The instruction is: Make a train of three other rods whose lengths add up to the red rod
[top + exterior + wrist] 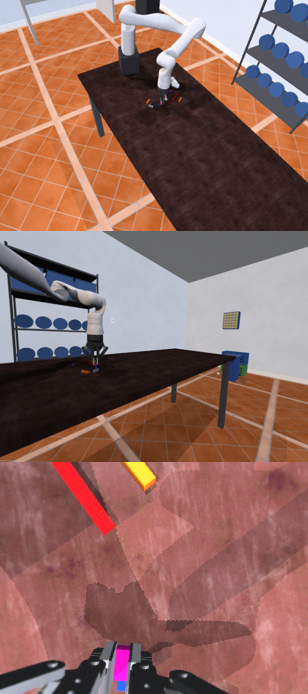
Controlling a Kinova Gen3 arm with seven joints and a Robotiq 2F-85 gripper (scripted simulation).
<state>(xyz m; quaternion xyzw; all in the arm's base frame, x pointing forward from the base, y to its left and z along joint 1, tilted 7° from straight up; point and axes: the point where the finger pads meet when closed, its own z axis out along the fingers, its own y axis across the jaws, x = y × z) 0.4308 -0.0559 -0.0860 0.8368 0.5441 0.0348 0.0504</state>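
Now: hand 2 cm above the magenta rod. Also, from my hand: red rod 12 cm to the left, 3 cm below, 1 cm ahead; grey rod 7 cm to the right, 3 cm below, 3 cm behind; blue rod 3 cm below, 2 cm to the right, 1 cm behind.
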